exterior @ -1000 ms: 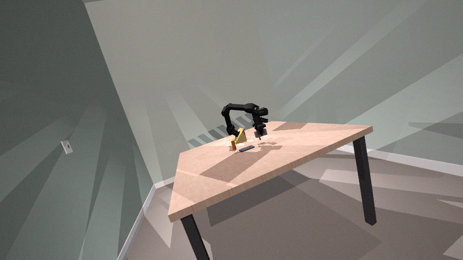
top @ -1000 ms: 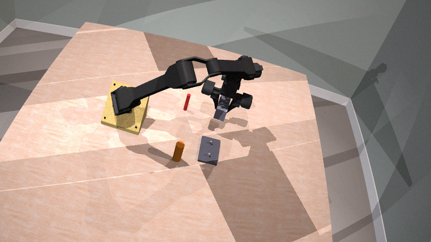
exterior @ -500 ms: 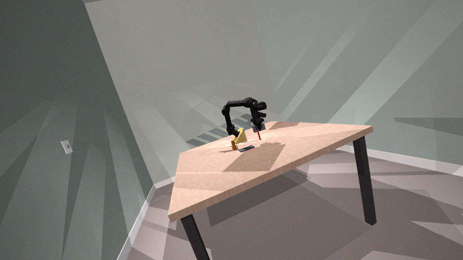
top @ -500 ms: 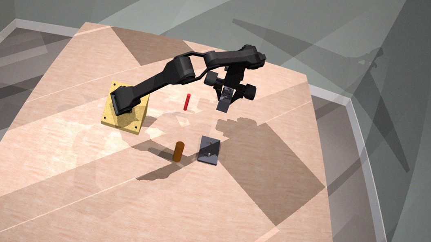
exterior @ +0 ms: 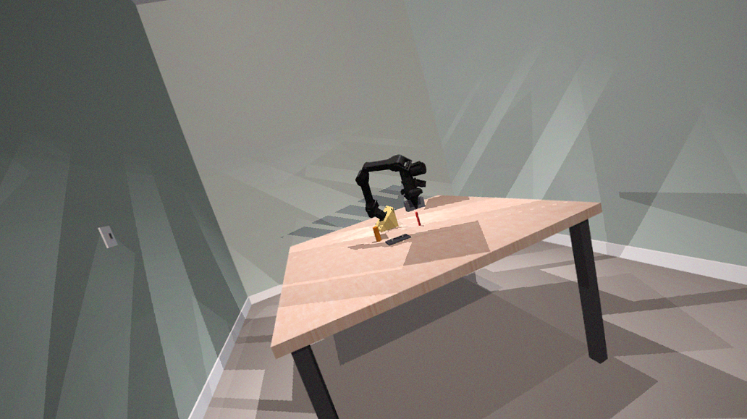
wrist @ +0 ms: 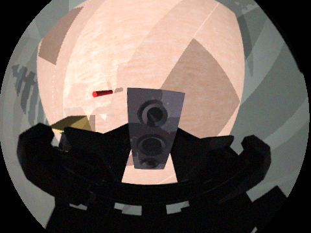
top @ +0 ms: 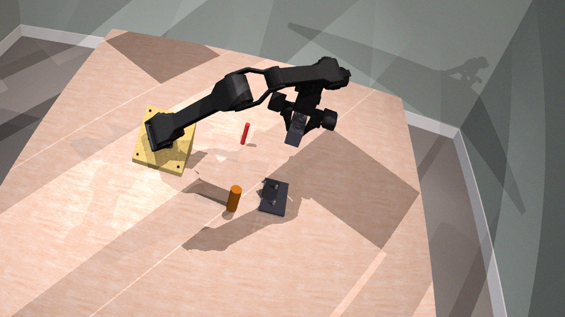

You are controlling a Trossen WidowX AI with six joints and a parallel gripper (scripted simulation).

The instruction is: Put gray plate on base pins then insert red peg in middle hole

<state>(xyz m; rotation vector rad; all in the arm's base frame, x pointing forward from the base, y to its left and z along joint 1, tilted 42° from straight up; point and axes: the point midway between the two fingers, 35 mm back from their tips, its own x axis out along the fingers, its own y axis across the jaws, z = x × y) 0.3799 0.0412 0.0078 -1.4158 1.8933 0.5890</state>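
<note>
Now: the gray base 130 mm to the right of my gripper tip, 130 mm below it and 30 mm behind it. From my gripper tip the other things lie so: orange cylinder (190 mm to the right, 150 mm behind, 90 mm below); then gray plate (30 mm above); then red peg (120 mm behind, 90 mm below, 70 mm to the left).
</note>
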